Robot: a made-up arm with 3 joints. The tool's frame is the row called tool.
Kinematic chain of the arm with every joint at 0, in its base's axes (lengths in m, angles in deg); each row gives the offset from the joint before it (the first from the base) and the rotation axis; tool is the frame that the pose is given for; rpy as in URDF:
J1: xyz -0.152 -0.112 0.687 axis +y
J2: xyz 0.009 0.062 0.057 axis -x
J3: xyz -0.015 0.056 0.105 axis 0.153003 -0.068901 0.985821
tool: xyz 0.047 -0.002 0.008 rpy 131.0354 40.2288 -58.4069
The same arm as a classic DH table. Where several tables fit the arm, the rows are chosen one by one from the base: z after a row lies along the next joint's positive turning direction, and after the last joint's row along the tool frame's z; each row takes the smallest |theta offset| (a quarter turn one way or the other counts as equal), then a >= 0, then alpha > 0; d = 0 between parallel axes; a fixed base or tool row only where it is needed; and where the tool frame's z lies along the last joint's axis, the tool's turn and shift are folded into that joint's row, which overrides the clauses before.
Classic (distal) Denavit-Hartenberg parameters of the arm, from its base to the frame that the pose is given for. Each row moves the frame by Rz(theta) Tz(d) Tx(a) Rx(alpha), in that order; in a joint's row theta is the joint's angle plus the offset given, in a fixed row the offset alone. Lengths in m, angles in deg.
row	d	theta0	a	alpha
base (fixed)	0.687	0	-0.152	-90
J1	-0.05	-90	0.057	90
J2	0.0216	86	0.0632	98.8
J3	0.0814	5.06	-0.0054	-128.61
tool (fixed)	-0.0575	137.22	0	0

